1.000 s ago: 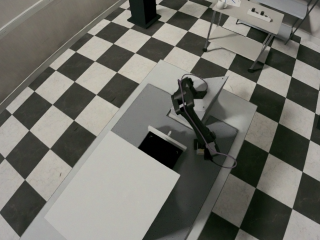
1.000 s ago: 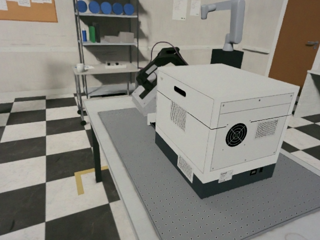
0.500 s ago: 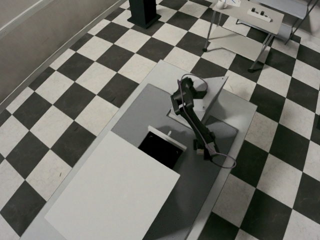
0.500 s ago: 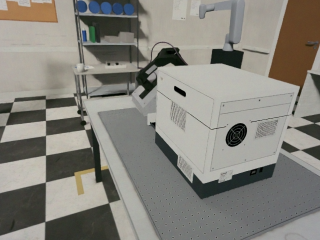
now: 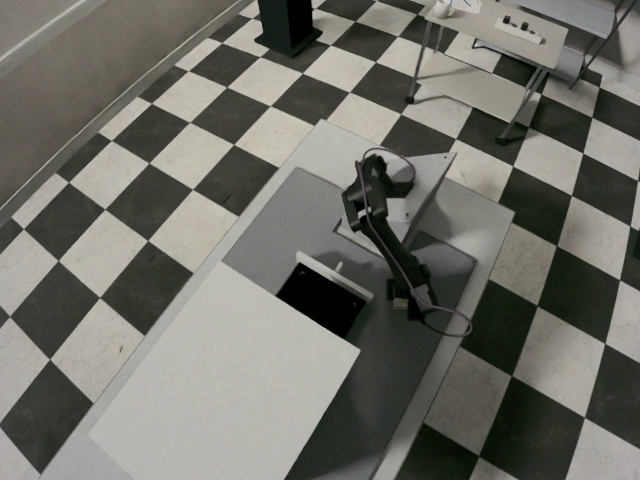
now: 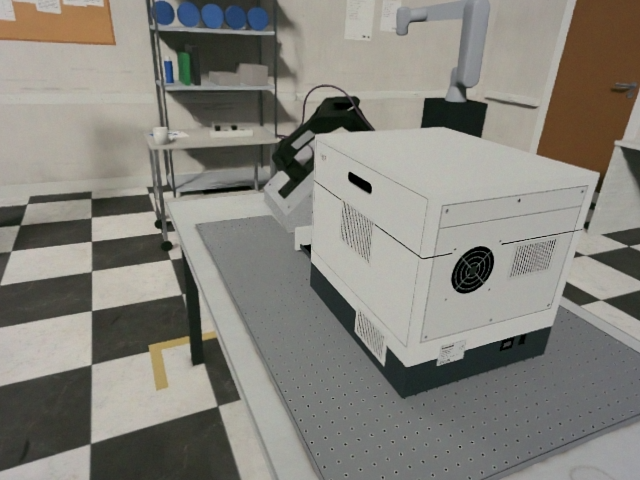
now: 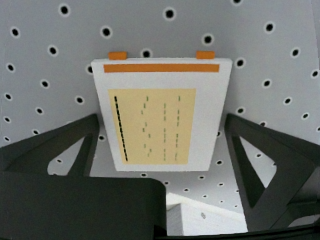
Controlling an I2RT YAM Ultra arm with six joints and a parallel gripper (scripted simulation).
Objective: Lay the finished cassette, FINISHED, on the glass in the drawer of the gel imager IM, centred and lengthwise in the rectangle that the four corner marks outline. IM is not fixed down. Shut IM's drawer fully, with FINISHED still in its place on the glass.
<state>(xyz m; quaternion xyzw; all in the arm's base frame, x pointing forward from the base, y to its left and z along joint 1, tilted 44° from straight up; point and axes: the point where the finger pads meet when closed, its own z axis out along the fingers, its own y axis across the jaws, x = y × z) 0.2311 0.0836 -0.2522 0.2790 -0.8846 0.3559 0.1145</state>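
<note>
The finished cassette is right at my hand. From my hand the other things lie so: drawer (21 cm to the right, 21 cm ahead, 4 cm above).
</note>
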